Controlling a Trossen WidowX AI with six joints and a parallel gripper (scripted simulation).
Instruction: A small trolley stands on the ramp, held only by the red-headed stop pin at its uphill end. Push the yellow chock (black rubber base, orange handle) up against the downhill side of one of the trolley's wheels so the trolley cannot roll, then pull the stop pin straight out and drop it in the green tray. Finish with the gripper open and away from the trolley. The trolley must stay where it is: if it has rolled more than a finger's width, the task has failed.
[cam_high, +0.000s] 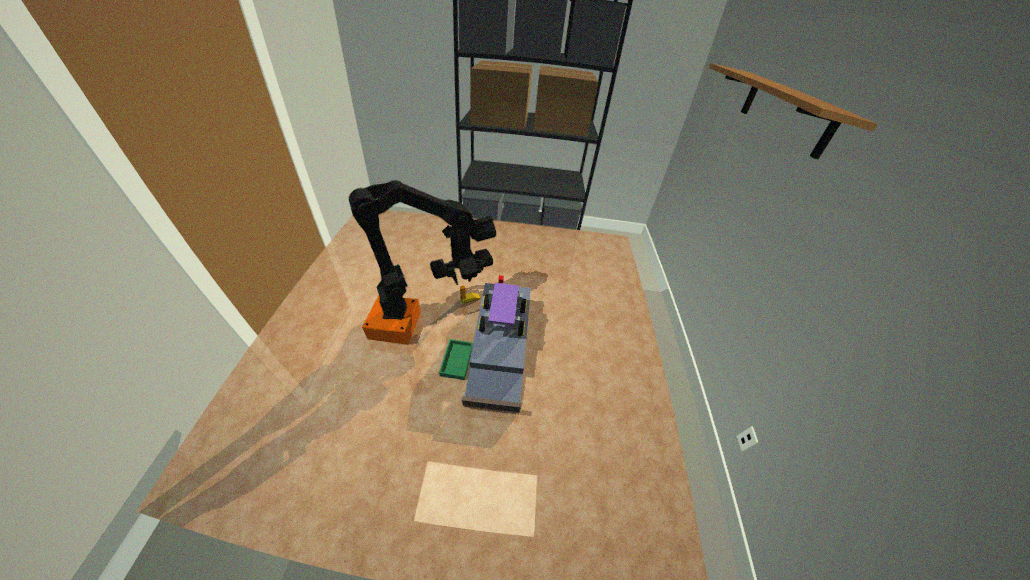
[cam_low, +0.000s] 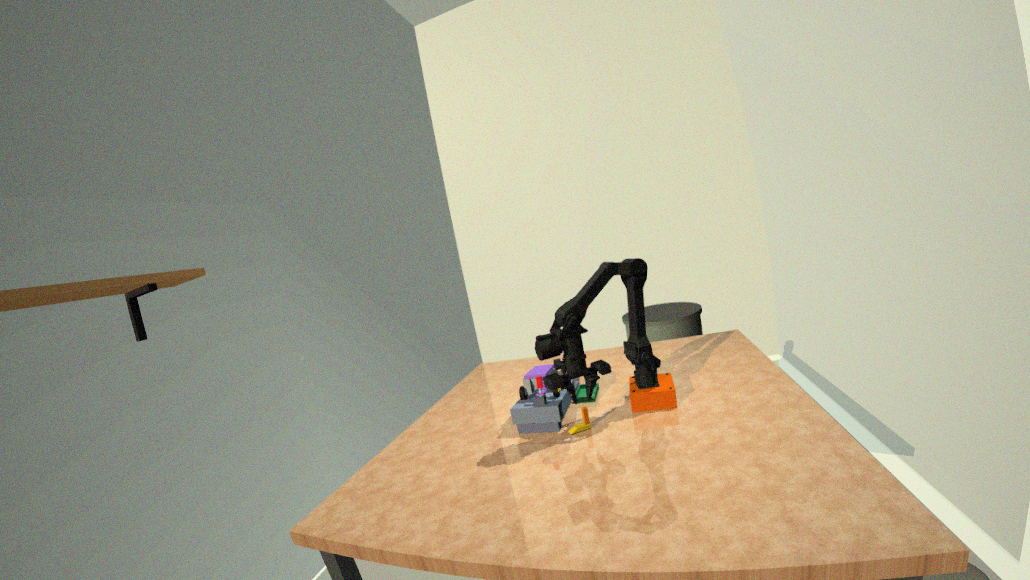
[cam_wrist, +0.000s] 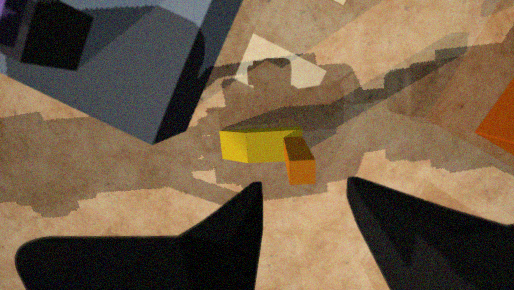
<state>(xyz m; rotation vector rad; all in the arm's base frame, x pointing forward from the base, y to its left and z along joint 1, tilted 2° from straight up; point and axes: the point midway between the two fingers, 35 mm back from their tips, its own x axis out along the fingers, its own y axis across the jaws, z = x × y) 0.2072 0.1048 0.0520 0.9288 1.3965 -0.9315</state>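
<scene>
My gripper tip is now 6 cm above the yellow chock, 2 cm short of it and 1 cm to the right of it. Also, from my gripper tip: red-headed stop pin (12 cm ahead, 4 cm to the right, 4 cm above); then purple trolley (14 cm to the right, 13 cm ahead, 2 cm above); then grey ramp (15 cm to the right, 13 cm ahead, 4 cm below).
</scene>
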